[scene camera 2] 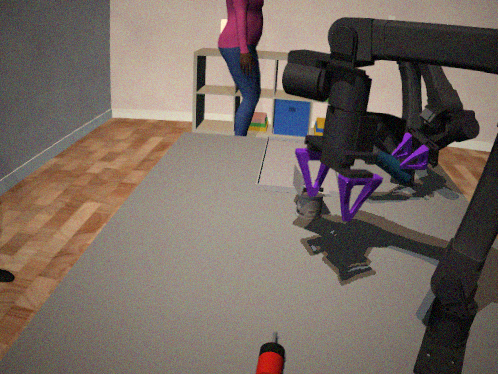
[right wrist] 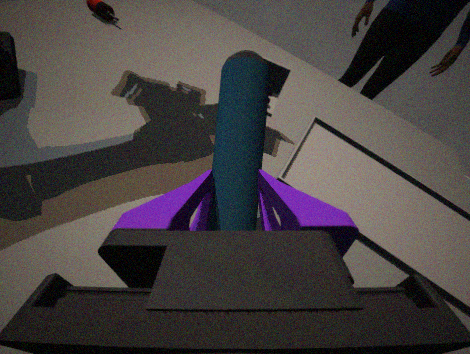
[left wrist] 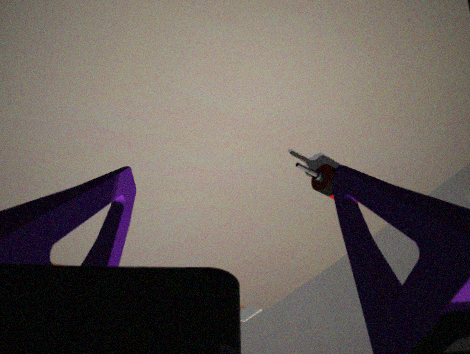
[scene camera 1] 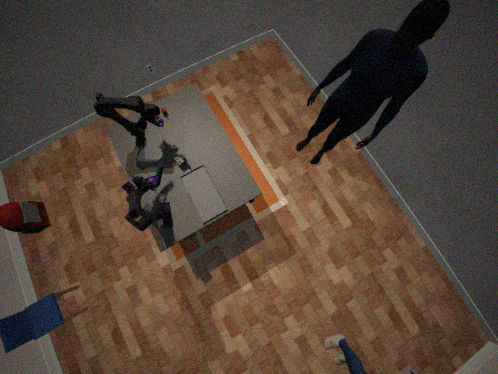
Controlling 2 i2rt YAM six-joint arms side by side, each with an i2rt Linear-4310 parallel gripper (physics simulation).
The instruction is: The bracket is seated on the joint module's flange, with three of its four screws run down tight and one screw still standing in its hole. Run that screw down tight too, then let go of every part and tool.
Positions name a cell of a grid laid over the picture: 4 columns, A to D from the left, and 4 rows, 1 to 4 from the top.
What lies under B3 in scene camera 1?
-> A shallow pale tray.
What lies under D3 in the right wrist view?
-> A shallow pale tray.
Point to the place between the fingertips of the left gripper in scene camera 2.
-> At C3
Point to a teal screwdriver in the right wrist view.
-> C1
